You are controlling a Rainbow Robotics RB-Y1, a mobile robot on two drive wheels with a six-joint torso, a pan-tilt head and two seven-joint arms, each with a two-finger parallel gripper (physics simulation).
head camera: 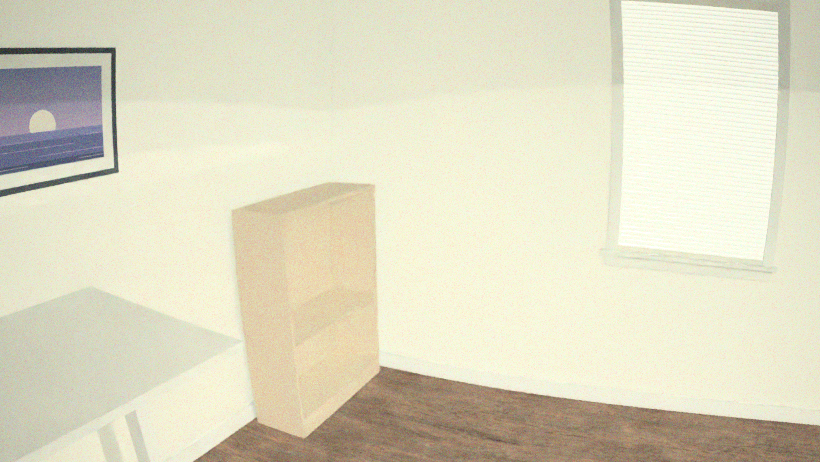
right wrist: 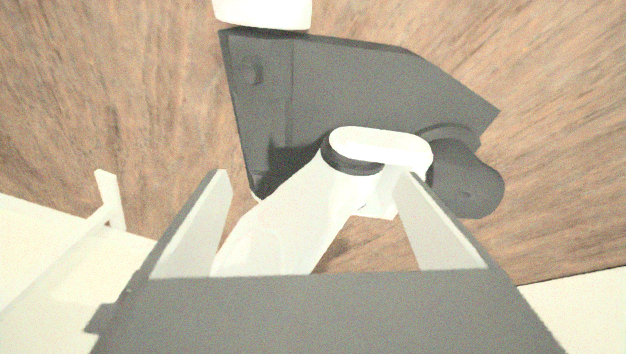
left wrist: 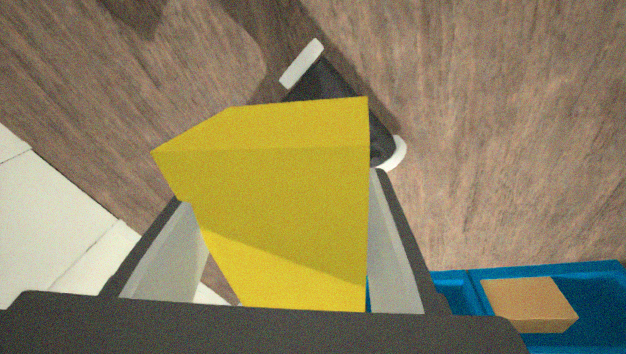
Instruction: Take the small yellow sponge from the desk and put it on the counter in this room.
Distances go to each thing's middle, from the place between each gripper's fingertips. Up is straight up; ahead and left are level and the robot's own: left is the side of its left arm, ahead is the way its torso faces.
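Labels:
From my left hand, the yellow sponge (left wrist: pixel 280 191) is 10 mm behind, 10 mm to the right and 20 mm above. My right gripper, meanwhile, is 420 mm to the right of the sponge, 320 mm short of it and 370 mm below it.

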